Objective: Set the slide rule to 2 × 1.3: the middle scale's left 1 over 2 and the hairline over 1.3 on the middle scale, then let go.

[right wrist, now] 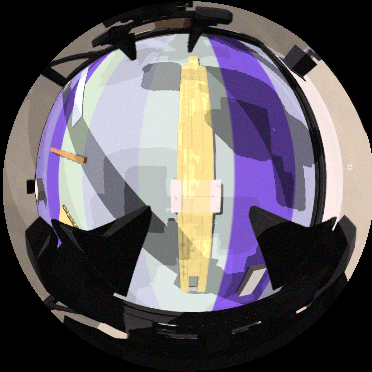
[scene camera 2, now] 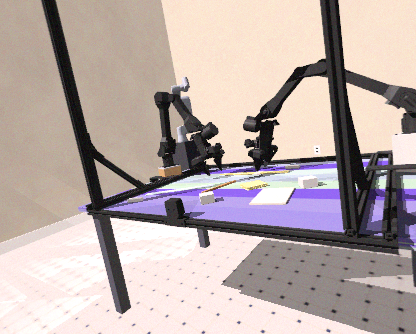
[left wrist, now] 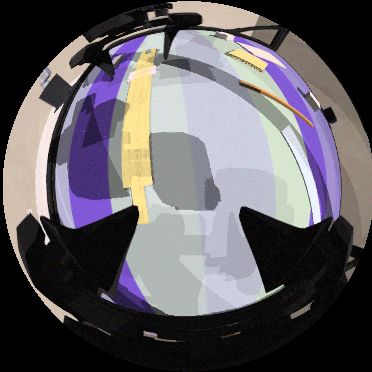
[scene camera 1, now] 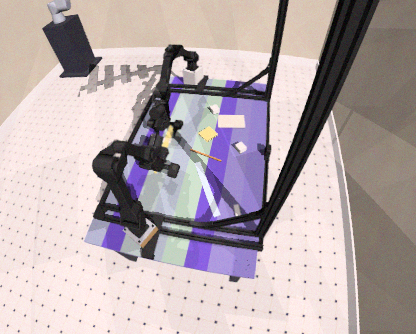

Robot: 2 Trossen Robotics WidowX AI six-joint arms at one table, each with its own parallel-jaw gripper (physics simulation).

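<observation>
The yellow slide rule [scene camera 1: 168, 136] [left wrist: 136, 110] [right wrist: 195, 125] lies flat on the striped table. Its middle scale [left wrist: 143, 212] [right wrist: 193, 61] sticks out at the end nearer my left gripper and leaves a notch at the other end. The whitish cursor [left wrist: 134, 76] [right wrist: 216, 196] sits around the rule nearer the notched end; its red hairline shows in the right wrist view. The numbers are too blurred to read. My left gripper [left wrist: 189, 212] [scene camera 2: 213, 167] is open and empty, above the table beside the protruding end. My right gripper [right wrist: 201, 211] [scene camera 2: 264, 164] is open and empty above the rule, near the cursor.
An orange stick [scene camera 1: 205, 155], a yellow block [scene camera 1: 208, 133], a pale board [scene camera 1: 231, 121], two white blocks [scene camera 1: 214, 109] [scene camera 1: 240, 147] and a long white strip [scene camera 1: 207, 190] lie apart from the rule. Another pale block [right wrist: 252, 281] lies near the notched end. Black rails edge the table.
</observation>
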